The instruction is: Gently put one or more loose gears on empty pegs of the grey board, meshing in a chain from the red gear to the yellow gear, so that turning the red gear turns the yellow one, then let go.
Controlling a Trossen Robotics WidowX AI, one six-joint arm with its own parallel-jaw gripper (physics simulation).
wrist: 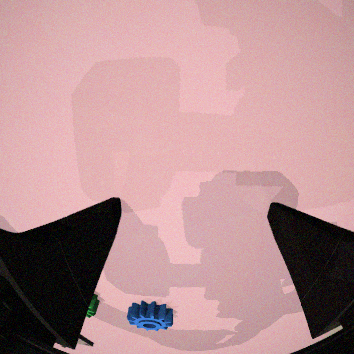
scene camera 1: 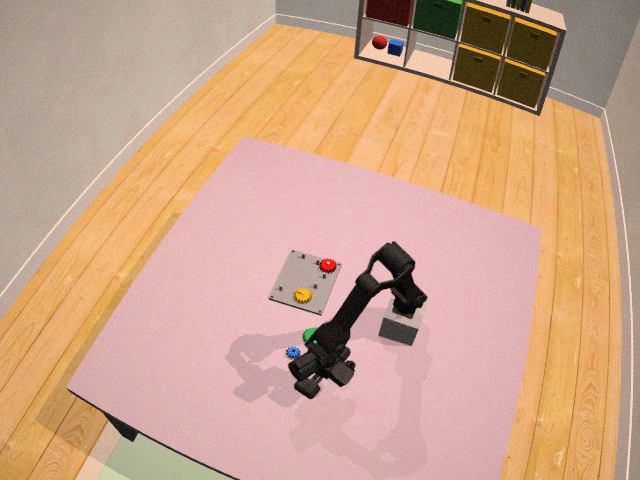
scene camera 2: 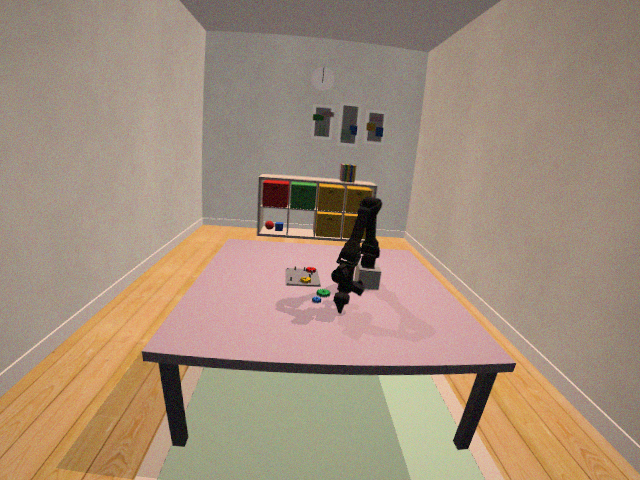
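Pixels of known places: gripper, fingertip midpoint: [wrist: 198, 208] [scene camera 1: 319, 381] [scene camera 2: 341, 308]; arm's base at its link origin: [scene camera 1: 405, 306] [scene camera 2: 367, 265].
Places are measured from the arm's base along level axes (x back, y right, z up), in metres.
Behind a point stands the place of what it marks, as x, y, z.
Observation:
The grey board [scene camera 1: 296, 276] {-0.359, 0.039, -0.098} [scene camera 2: 298, 274] {-0.348, 0.055, -0.098} lies on the table with several empty pegs. The red gear [scene camera 1: 327, 265] {-0.283, 0.108, -0.080} [scene camera 2: 310, 269] {-0.287, 0.100, -0.082} sits at its back right corner, the yellow gear [scene camera 1: 302, 295] {-0.307, -0.032, -0.080} [scene camera 2: 306, 279] {-0.304, -0.037, -0.083} near its front edge. The loose green gear [scene camera 1: 309, 334] {-0.233, -0.147, -0.090} [scene camera 2: 323, 292] {-0.221, -0.163, -0.087} [wrist: 92, 305] {-0.224, -0.176, -0.093} lies in front of the board, partly hidden by the arm in scene camera 1 and by a finger in the wrist view. The smaller blue gear [scene camera 1: 293, 352] {-0.248, -0.228, -0.089} [scene camera 2: 316, 299] {-0.254, -0.232, -0.090} [wrist: 150, 316] {-0.236, -0.226, -0.091} lies flat beside it. My gripper [scene camera 1: 325, 383] {-0.145, -0.275, -0.105} [scene camera 2: 340, 307] {-0.145, -0.275, -0.105} [wrist: 198, 208] {-0.145, -0.275, -0.105} is open and empty, above the table to the right of the blue gear.
The pink table top [scene camera 1: 413, 217] {-0.092, 0.466, -0.106} [scene camera 2: 232, 330] {-0.561, -0.505, -0.106} carries the board, the gears and the arm's grey base block [scene camera 1: 398, 329] {0.005, -0.057, -0.039} [scene camera 2: 369, 279] {0.007, -0.057, -0.051}, which stands right of the board. A shelf unit [scene camera 1: 552, 72] [scene camera 2: 259, 206] stands on the floor far behind the table.

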